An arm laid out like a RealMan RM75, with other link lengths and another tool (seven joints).
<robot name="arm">
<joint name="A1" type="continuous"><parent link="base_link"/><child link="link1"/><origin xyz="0 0 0.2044" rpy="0 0 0"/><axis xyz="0 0 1"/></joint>
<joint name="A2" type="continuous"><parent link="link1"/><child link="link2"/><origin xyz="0 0 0" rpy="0 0 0"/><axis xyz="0 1 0"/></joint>
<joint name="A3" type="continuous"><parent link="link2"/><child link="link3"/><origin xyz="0 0 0.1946" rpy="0 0 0"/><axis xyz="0 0 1"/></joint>
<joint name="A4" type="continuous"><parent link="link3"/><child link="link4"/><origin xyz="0 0 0" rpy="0 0 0"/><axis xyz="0 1 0"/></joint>
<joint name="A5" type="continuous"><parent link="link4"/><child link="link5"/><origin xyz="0 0 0.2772" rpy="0 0 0"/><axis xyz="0 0 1"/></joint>
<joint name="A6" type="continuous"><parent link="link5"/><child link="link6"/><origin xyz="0 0 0" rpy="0 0 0"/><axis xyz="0 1 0"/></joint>
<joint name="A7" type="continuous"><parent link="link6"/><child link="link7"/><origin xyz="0 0 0.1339" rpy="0 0 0"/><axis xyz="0 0 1"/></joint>
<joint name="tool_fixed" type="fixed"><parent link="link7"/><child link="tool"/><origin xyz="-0.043 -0.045 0.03" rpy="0.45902 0 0.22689"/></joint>
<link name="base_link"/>
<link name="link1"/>
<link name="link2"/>
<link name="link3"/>
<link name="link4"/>
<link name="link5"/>
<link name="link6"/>
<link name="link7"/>
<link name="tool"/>
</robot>
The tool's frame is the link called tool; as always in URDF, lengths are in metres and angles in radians. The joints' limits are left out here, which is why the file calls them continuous.
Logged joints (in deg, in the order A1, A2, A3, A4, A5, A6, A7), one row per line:
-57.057, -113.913, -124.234, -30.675, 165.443, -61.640, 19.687
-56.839, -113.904, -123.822, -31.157, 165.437, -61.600, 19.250
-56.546, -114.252, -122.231, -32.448, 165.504, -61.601, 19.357
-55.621, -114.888, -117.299, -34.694, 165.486, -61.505, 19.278
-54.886, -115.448, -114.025, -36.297, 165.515, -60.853, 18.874
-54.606, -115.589, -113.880, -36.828, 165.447, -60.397, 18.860
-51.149, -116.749, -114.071, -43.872, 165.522, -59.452, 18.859
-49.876, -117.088, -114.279, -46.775, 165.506, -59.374, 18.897
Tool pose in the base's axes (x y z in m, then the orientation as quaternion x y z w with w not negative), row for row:
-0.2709, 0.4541, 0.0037, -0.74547, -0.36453, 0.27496, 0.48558
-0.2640, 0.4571, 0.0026, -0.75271, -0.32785, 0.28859, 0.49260
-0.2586, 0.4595, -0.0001, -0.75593, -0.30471, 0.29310, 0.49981
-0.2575, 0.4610, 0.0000, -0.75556, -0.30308, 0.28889, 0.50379
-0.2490, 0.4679, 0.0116, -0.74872, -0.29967, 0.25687, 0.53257
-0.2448, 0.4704, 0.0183, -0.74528, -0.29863, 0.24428, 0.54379
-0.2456, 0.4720, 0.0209, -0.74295, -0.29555, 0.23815, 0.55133
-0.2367, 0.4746, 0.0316, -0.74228, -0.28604, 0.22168, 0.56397
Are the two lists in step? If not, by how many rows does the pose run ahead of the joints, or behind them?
The pose runs 2 rows ahead of the joints: the pose in row i belongs to the joints in row i + 2.
